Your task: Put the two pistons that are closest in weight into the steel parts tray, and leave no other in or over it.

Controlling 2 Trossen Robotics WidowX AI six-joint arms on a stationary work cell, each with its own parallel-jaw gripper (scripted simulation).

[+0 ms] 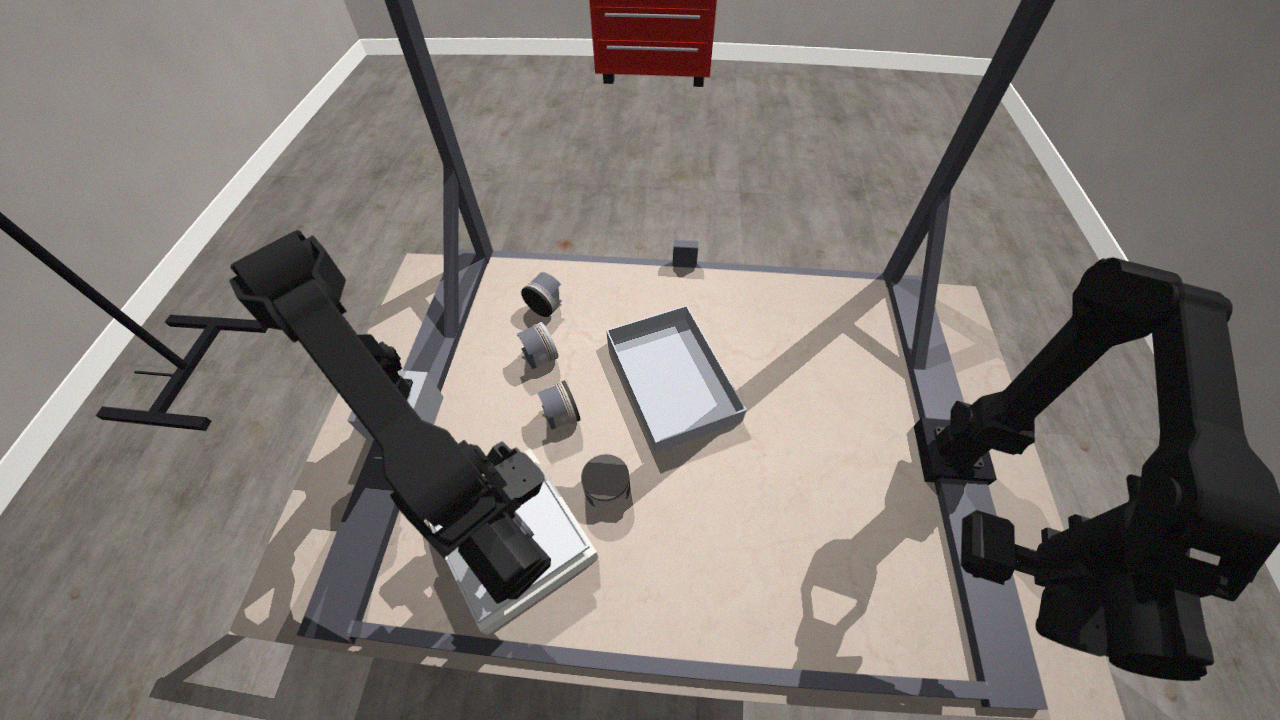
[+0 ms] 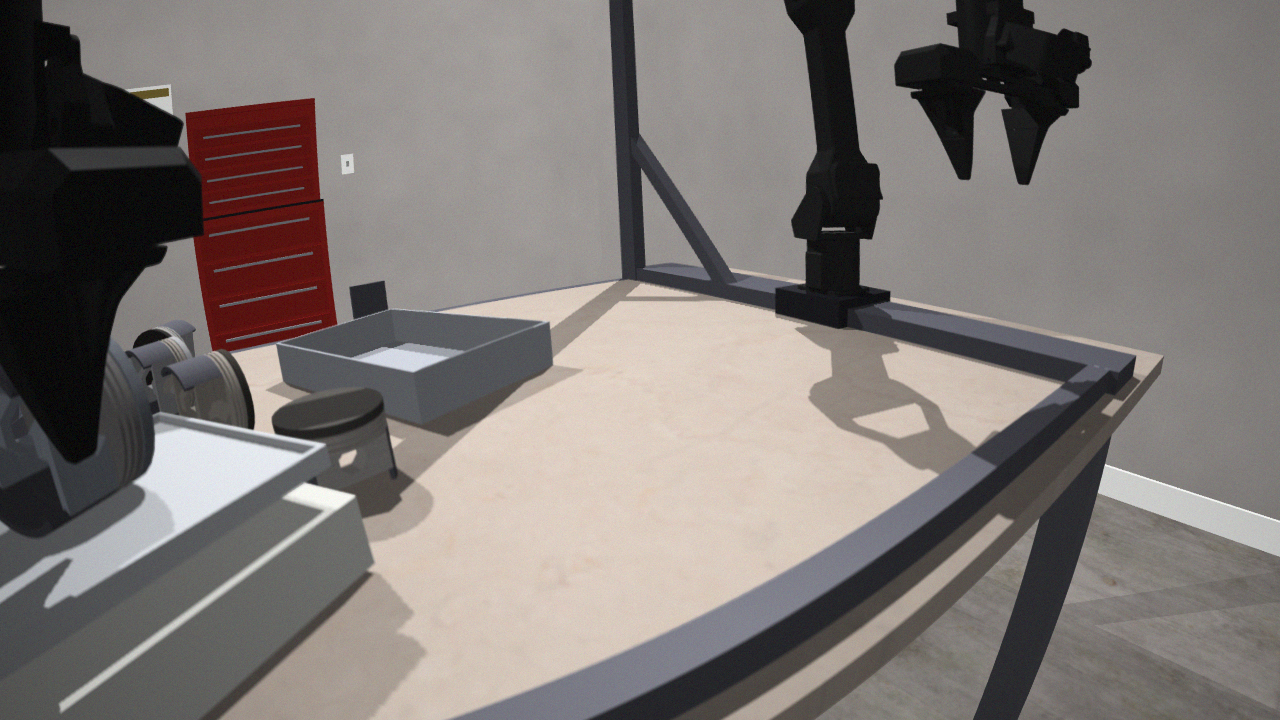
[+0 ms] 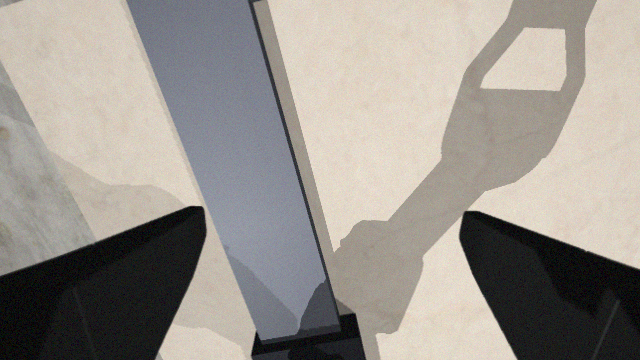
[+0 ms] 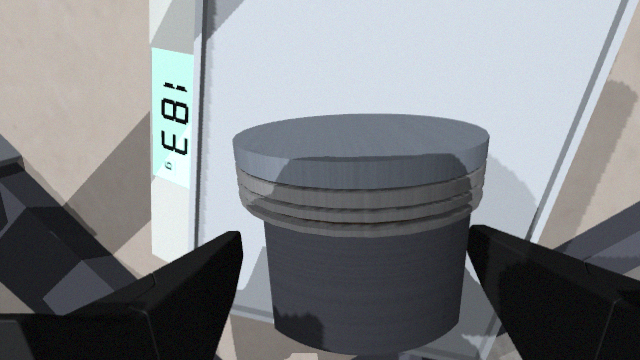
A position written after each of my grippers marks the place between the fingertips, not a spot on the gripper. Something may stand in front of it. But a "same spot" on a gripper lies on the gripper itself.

Scene:
My left gripper shows in image 1 (1011, 584), in image 2 and in image 3; in image 4 it is out of frame. My right gripper shows in image 1 (494, 534), in image 2 (21, 440) and in image 4 (354, 240); in image 3 it is out of frame. A steel parts tray shows in image 1 (681, 392) and in image 2 (507, 350); in image 3 it is out of frame, in image 4 it is out of frame. A scale shows in image 1, in image 2 and in image 4 (171, 37); in image 3 it is out of frame. One and the same spot on the scale: (image 2: 189, 638) is (image 1: 535, 595). The same spot on my left gripper: (image 3: 126, 289) is (image 2: 1029, 140).

